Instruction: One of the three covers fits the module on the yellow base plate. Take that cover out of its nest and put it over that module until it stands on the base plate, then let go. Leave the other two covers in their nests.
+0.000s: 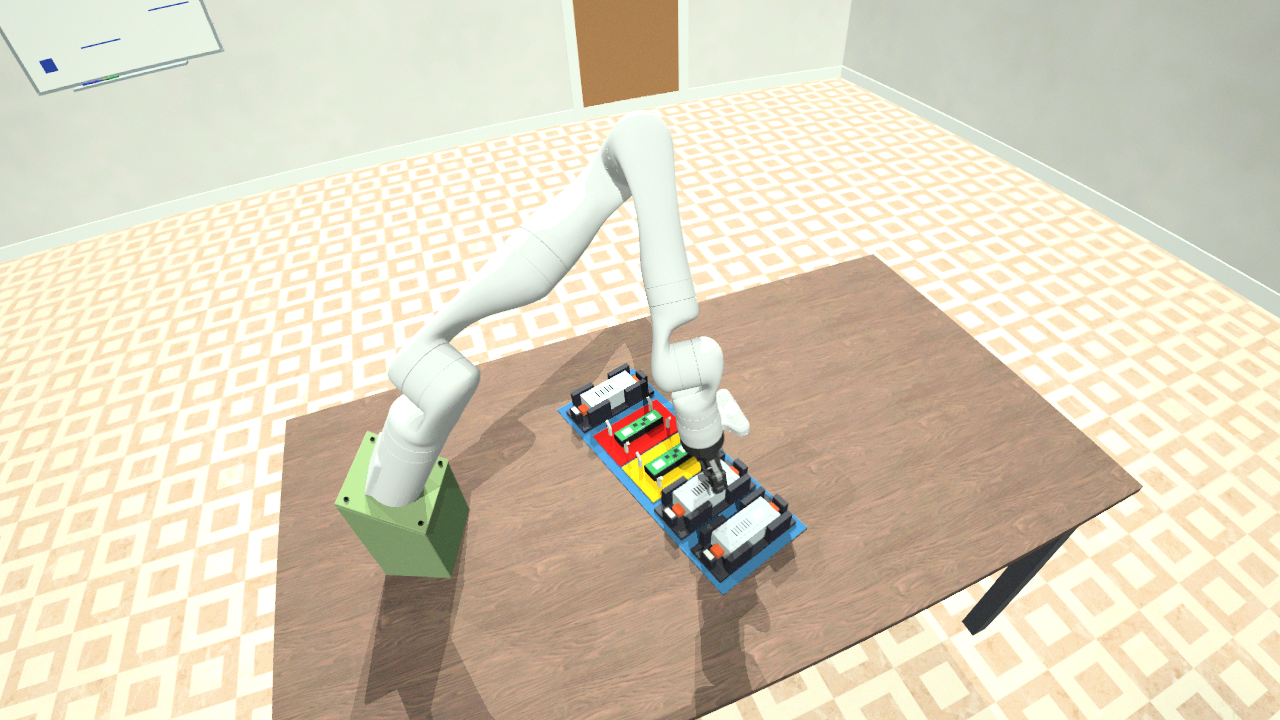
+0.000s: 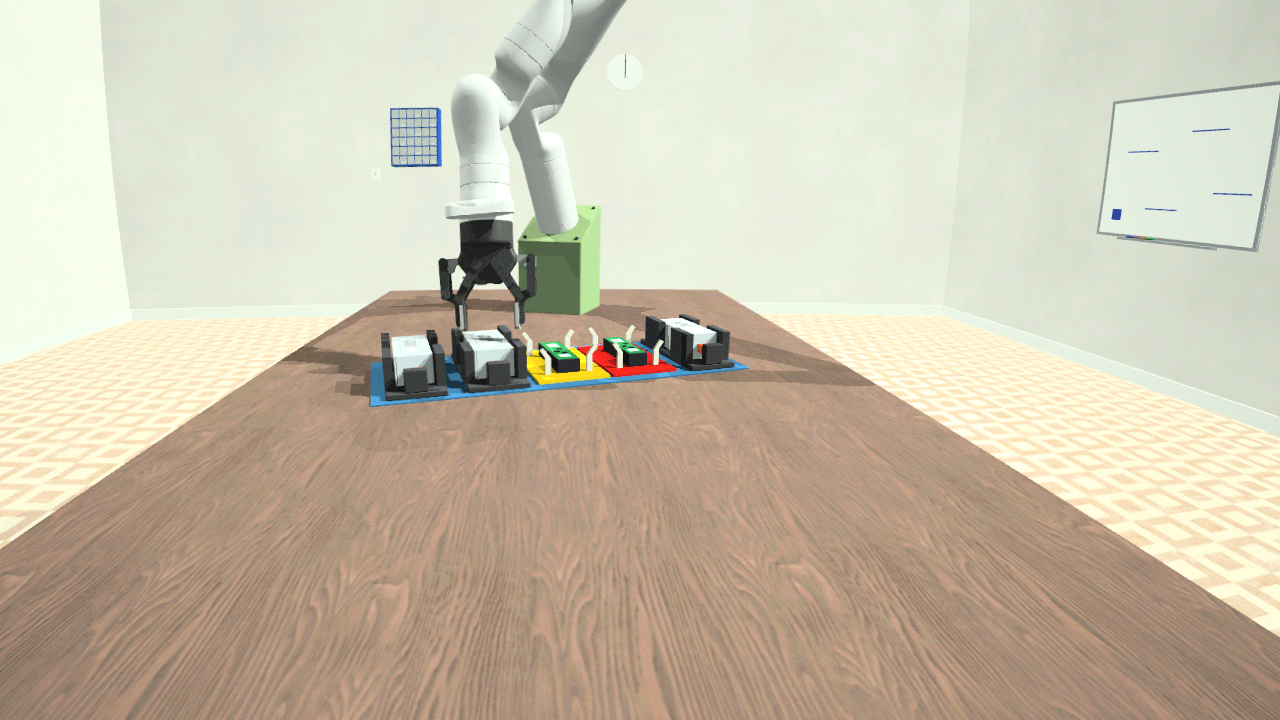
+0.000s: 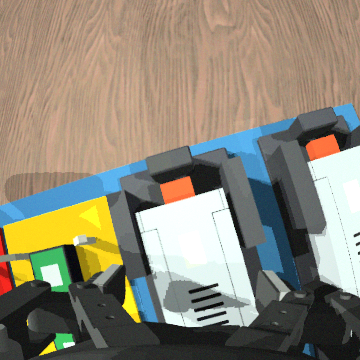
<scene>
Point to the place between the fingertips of my gripper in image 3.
190, 285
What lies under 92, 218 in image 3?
A yellow base plate.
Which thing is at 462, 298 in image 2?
My gripper.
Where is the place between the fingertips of my gripper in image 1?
At 709, 474
</scene>
